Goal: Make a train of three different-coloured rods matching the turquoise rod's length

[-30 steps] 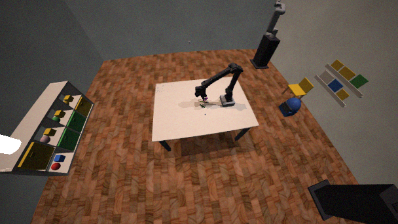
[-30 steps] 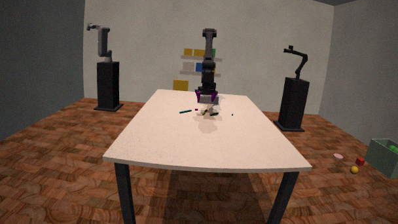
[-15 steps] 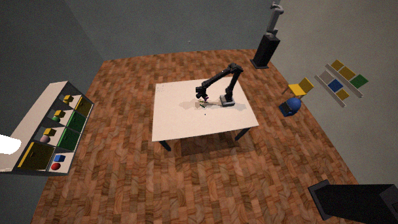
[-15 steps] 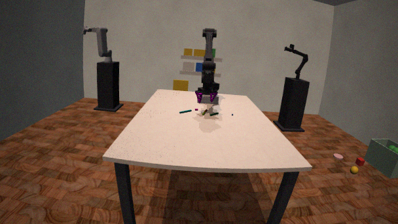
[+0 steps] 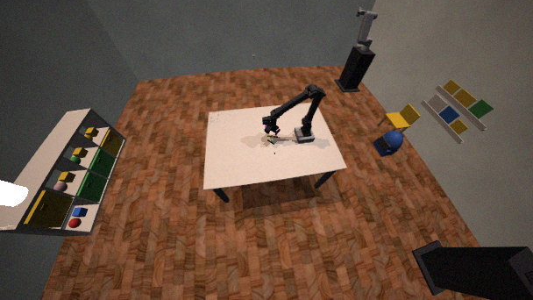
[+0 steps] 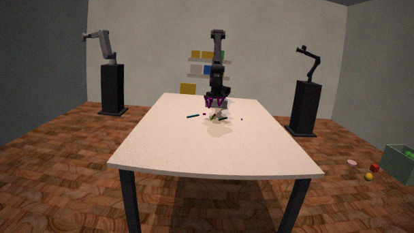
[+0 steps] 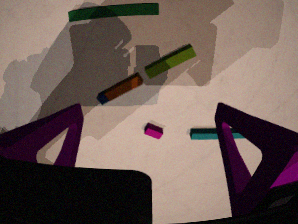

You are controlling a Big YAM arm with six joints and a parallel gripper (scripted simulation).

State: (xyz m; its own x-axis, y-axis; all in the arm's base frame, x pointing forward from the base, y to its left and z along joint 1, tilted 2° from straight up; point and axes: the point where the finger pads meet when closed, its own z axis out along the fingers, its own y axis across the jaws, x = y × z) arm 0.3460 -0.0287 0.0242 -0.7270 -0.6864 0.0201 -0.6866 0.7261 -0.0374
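Right now the lime rod is 80 mm below my hand, 20 mm ahead of it and 10 mm to the right of it. Round my hand: magenta rod (80 mm below, 60 mm to the right, 50 mm behind); then orange rod (80 mm below, 30 mm behind, 10 mm to the left); then green rod (80 mm below, 60 mm to the left, 20 mm ahead).
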